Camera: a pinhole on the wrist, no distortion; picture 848 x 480 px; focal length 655.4 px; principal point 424.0 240.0 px. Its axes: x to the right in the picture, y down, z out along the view. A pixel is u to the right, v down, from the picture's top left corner.
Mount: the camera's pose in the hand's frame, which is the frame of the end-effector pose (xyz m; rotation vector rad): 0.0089 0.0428 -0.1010 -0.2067 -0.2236 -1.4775
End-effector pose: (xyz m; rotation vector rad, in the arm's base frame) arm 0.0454 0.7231 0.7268 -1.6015 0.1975 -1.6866
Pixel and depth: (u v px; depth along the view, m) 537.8 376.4 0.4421
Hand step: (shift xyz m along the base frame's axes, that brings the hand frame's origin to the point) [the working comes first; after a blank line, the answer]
In the camera's frame: 0.0768 0.0920 0.4421

0.3620 0.0091 0.0831
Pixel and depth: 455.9 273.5 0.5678
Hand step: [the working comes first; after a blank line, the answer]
In the camera's frame: 0.0276 0.0290 0.5678

0.4837 0.0426 0.0041
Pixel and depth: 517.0 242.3 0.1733
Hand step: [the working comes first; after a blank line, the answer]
In the camera's frame: 0.0246 0.0006 0.1733

0.0942 -0.0216 -0.0201
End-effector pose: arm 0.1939 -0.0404 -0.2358 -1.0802 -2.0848 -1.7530
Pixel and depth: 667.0 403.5 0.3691
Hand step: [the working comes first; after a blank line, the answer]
In the camera's frame: 0.1368 0.0921 0.3691

0.0231 0.3090 -0.0028
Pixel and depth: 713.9 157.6 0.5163
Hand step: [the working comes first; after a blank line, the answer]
In the camera's frame: 0.2284 -0.0649 0.5163

0.1400 0.4009 -0.1833
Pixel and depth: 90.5 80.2 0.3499
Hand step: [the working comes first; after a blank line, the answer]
In the camera's frame: -0.1780 -0.0853 0.3499

0.3176 0.1402 0.1229
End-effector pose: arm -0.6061 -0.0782 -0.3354 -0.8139 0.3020 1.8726
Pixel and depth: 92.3 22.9 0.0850
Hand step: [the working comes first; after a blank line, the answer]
In the camera's frame: -0.0430 -0.0282 0.0850

-0.0744 -0.0807 -0.0228
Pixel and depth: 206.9 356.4 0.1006
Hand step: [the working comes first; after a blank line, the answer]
In the camera's frame: -0.0333 0.0179 0.1006

-0.0917 -0.0375 -0.0399
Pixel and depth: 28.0 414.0 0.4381
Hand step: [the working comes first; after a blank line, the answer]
In the camera's frame: -0.2647 0.1163 0.4381

-0.4980 0.0135 0.0570
